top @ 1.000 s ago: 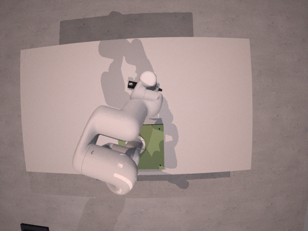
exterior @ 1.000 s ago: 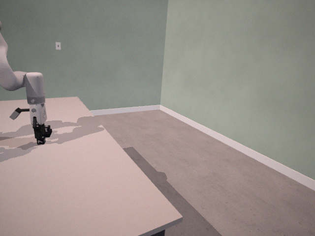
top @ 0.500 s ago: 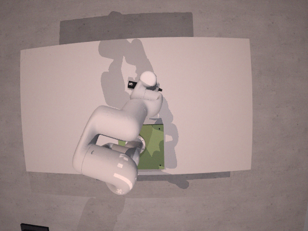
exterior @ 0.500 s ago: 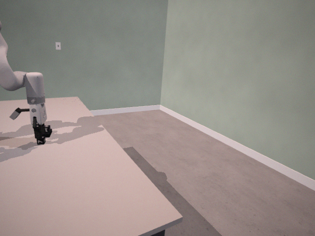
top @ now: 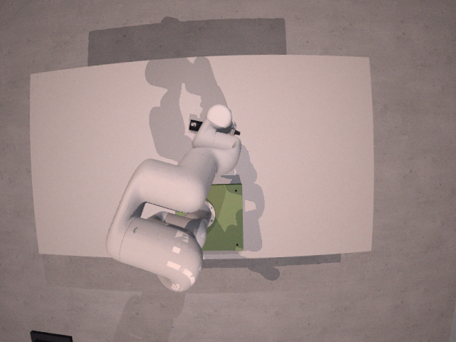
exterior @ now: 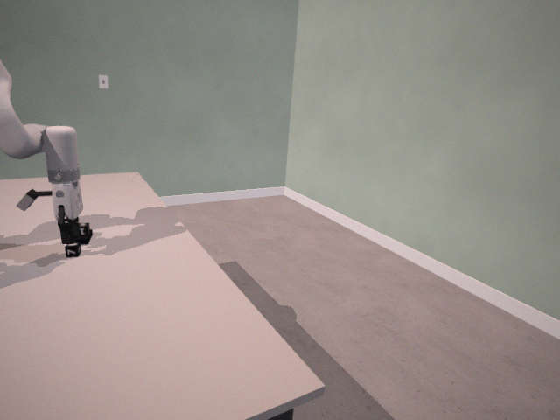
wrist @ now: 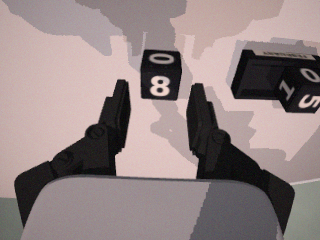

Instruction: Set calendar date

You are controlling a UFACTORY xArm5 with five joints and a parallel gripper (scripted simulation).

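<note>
My hand is 5 cm above the black cube. Also, from my hand: black calendar tray (11 cm to the left, 6 cm below, 3 cm ahead).
</note>
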